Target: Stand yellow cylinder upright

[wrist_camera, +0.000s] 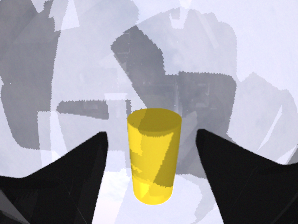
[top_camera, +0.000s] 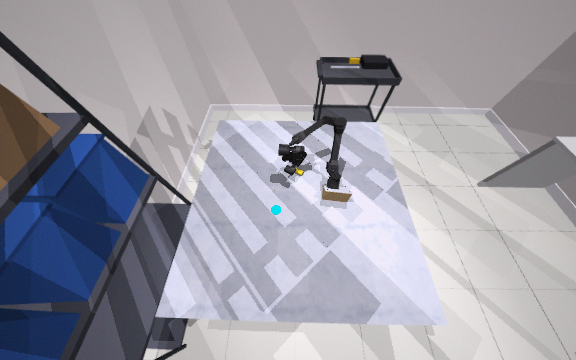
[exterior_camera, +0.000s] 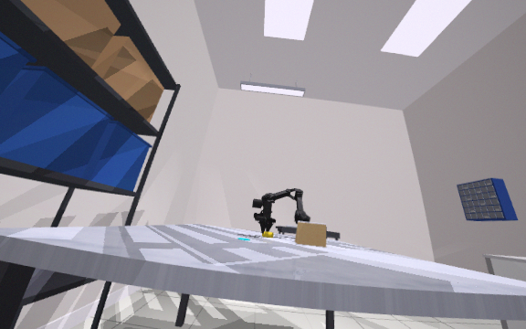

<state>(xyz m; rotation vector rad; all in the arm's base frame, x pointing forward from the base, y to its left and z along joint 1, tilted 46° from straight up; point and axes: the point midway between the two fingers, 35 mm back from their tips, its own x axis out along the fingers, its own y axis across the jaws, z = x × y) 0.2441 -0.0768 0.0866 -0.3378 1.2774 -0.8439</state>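
Now: the cyan circle 7 cm ahead of my gripper tip, 29 cm to the left of it and 2 cm below it. From my gripper tip the other things lie so: yellow tall cylinder 2 cm behind, 1 cm to the left.
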